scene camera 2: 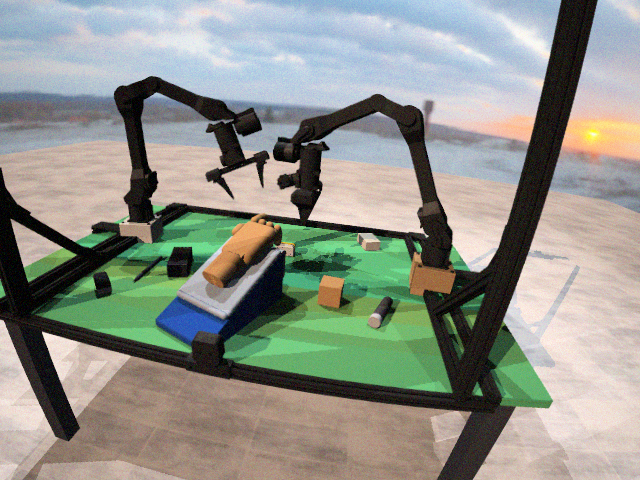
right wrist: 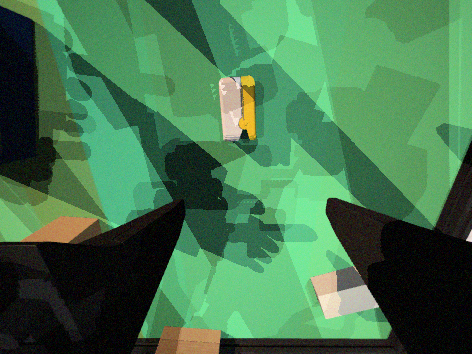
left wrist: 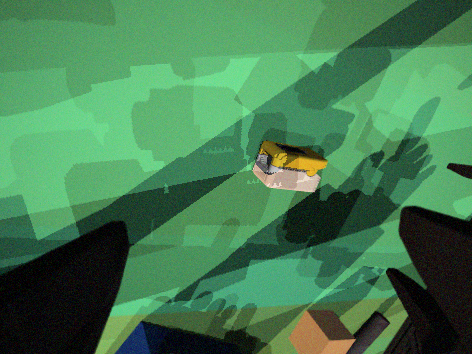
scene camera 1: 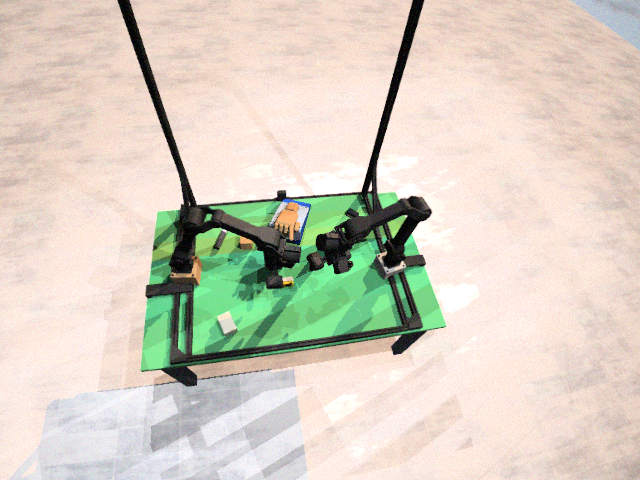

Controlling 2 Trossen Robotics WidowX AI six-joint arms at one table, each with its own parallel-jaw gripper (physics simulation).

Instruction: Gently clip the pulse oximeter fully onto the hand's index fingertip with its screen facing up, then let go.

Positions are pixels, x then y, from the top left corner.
Scene:
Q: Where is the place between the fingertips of the left gripper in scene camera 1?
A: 319,267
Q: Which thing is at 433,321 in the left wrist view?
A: The right gripper.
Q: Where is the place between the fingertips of the left gripper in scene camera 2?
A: At 248,193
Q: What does the tan cube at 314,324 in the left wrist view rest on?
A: The table.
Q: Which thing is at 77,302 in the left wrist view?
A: The left gripper.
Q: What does the pale block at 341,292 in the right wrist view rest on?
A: The table.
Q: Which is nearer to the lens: the pulse oximeter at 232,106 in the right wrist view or the pale block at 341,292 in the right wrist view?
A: The pulse oximeter.

